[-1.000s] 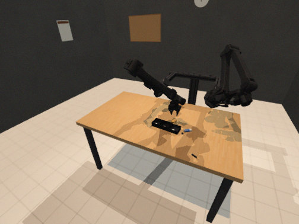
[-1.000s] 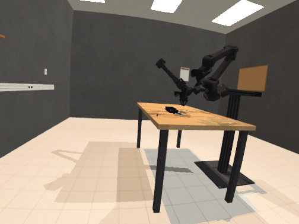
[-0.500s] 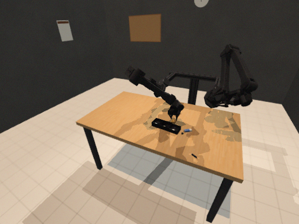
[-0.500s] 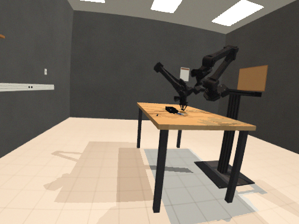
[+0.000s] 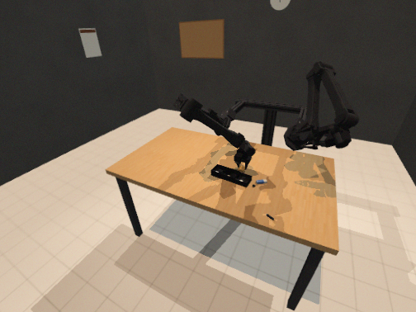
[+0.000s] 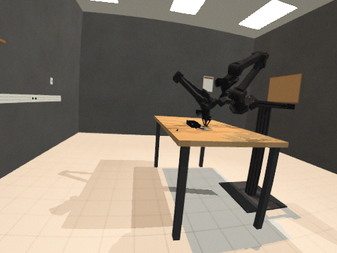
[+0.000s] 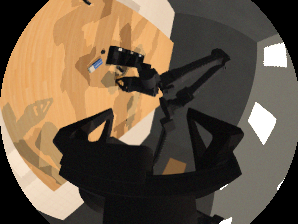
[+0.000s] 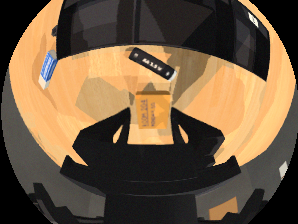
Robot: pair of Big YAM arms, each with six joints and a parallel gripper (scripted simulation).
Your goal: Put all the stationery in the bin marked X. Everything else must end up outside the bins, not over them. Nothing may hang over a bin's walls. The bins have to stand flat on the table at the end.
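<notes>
Now: the orange item 1 cm below my right hand. Round my right hand: blue item (16 cm to the left, 8 cm ahead, 1 cm below); then black bin unit (12 cm ahead, 4 cm to the right).
</notes>
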